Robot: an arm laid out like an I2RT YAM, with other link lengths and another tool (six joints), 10 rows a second.
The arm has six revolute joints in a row. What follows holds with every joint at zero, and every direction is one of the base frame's. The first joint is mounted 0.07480 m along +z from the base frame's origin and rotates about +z. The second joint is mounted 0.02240 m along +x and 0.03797 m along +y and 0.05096 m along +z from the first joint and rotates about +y. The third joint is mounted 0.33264 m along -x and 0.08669 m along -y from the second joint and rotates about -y. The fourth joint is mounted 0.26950 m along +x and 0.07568 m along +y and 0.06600 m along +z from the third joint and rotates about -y. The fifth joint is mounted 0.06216 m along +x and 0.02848 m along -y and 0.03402 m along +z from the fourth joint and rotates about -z. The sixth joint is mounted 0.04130 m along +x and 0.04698 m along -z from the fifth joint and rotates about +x. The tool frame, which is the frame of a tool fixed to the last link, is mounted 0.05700 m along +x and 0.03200 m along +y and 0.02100 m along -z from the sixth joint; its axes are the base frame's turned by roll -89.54, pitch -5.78 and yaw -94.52 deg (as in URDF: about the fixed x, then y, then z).
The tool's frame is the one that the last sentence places.
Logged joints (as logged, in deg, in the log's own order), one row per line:
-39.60, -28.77, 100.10, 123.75, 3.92, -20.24
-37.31, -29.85, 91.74, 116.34, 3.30, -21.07
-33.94, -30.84, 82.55, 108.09, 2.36, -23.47
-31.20, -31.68, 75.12, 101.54, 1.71, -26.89
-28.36, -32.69, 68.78, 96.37, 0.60, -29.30
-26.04, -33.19, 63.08, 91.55, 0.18, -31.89
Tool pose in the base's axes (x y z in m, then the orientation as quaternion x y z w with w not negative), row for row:
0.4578, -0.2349, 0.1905, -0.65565, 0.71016, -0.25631, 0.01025
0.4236, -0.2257, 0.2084, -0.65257, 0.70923, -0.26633, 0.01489
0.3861, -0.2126, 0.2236, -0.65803, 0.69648, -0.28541, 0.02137
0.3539, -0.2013, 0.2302, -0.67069, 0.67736, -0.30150, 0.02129
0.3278, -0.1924, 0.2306, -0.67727, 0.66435, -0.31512, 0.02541
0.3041, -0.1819, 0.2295, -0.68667, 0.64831, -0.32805, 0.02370
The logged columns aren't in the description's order. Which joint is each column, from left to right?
Columns, left to right: joint 4, joint 1, joint 3, joint 2, joint 5, joint 6.
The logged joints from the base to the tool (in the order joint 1, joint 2, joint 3, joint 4, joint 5, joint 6), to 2 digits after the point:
-28.77, 123.75, 100.10, -39.60, 3.92, -20.24
-29.85, 116.34, 91.74, -37.31, 3.30, -21.07
-30.84, 108.09, 82.55, -33.94, 2.36, -23.47
-31.68, 101.54, 75.12, -31.20, 1.71, -26.89
-32.69, 96.37, 68.78, -28.36, 0.60, -29.30
-33.19, 91.55, 63.08, -26.04, 0.18, -31.89

